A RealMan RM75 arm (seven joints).
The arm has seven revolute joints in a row. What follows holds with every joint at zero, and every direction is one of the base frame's.
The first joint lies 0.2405 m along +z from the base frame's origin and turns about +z.
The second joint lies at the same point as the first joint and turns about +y.
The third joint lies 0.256 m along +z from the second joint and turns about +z.
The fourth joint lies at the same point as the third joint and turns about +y.
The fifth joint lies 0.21 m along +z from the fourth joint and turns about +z.
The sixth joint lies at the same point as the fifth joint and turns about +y.
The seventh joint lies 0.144 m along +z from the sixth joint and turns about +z.
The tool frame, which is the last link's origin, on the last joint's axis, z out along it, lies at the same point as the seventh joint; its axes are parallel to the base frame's.
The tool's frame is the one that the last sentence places.
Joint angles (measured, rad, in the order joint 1, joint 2, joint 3, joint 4, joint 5, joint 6, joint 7), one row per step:
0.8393 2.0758 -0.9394 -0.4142 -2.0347 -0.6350 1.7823
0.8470 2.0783 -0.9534 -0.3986 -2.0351 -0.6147 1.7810
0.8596 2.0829 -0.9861 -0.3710 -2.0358 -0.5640 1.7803
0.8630 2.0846 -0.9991 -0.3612 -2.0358 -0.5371 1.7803
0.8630 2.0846 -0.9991 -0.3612 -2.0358 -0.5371 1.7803
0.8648 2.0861 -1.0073 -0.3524 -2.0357 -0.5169 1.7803
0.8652 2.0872 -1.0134 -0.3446 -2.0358 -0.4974 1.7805
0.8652 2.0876 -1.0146 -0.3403 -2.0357 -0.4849 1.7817
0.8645 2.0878 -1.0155 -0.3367 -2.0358 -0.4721 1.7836
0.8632 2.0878 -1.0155 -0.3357 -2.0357 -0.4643 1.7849
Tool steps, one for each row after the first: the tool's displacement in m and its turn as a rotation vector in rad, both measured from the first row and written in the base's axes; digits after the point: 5 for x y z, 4 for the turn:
-0.00003 -0.00030 -0.00417 -0.0037 -0.0159 -0.0011
0.00130 -0.00033 -0.01076 -0.0014 -0.0555 -0.0045
0.00283 0.00006 -0.01229 0.0067 -0.0742 -0.0082
0.00283 0.00006 -0.01229 0.0067 -0.0742 -0.0082
0.00461 -0.00010 -0.01362 0.0125 -0.0870 -0.0134
0.00692 -0.00033 -0.01438 0.0197 -0.0986 -0.0202
0.00850 -0.00023 -0.01431 0.0268 -0.1037 -0.0265
0.01032 -0.00011 -0.01393 0.0349 -0.1086 -0.0337
0.01162 0.00002 -0.01335 0.0411 -0.1110 -0.0385

